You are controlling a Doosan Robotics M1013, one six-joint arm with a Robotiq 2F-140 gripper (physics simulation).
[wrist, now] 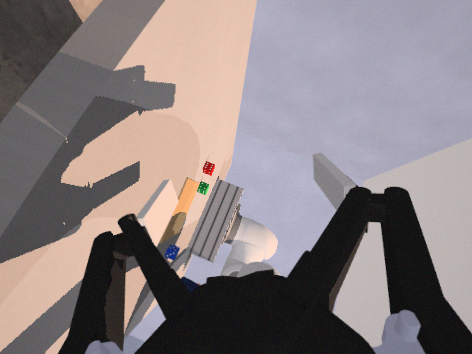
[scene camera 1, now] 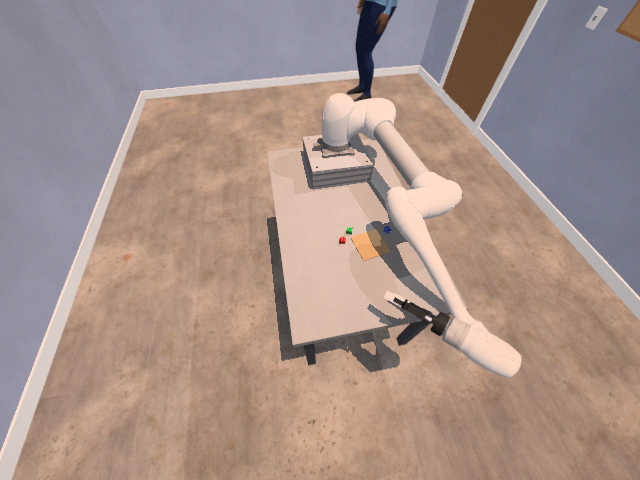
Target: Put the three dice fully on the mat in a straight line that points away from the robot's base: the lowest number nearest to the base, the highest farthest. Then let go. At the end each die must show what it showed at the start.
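Places are measured from the arm's base along level axes (x ahead, y left, z up), in centimetres.
Pixels of known places: gripper, fingertip midpoint: (wrist: pixel 241 179) (scene camera 1: pixel 389 294); arm's base, link origin: (wrist: pixel 225 225) (scene camera 1: pixel 335 147).
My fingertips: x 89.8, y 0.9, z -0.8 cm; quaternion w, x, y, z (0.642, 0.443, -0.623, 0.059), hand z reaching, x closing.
For each thing: its top centre in the pictures, then the offset to it from my fingertips. Level surfaces: height alone.
- orange mat, top centre: (wrist: pixel 183 208) (scene camera 1: pixel 370 244) dy +3.1, dx -29.7, dz -10.2 cm
- red die, top centre: (wrist: pixel 213 170) (scene camera 1: pixel 342 238) dy -9.5, dx -33.7, dz -8.1 cm
- green die, top centre: (wrist: pixel 207 189) (scene camera 1: pixel 349 229) dy -4.9, dx -38.5, dz -8.1 cm
- blue die, top centre: (wrist: pixel 177 254) (scene camera 1: pixel 387 228) dy +13.4, dx -35.7, dz -8.1 cm
- pale table, surface height: dz -10.7 cm
The orange mat (scene camera 1: pixel 364 249) (wrist: pixel 187 196) lies on the table, partly in the arm's shadow. The red die (scene camera 1: pixel 342 240) (wrist: pixel 209 168) and the green die (scene camera 1: pixel 349 230) (wrist: pixel 202 188) sit close together, off the mat on its left side in the scene view. The blue die (scene camera 1: pixel 386 229) (wrist: pixel 172 251) sits in shadow off the mat's other side. The dice's top numbers are too small to read in the scene view. My gripper (scene camera 1: pixel 393 298) (wrist: pixel 241 179) is open and empty, raised near the table end far from the base, well away from the dice.
The pale table (scene camera 1: pixel 310 279) carries the grey base block (scene camera 1: pixel 341 175) (wrist: pixel 215 220), which stands beyond the dice from the gripper. The arm reaches out along the table's right side in the scene view. A person (scene camera 1: pixel 367 46) stands behind the base.
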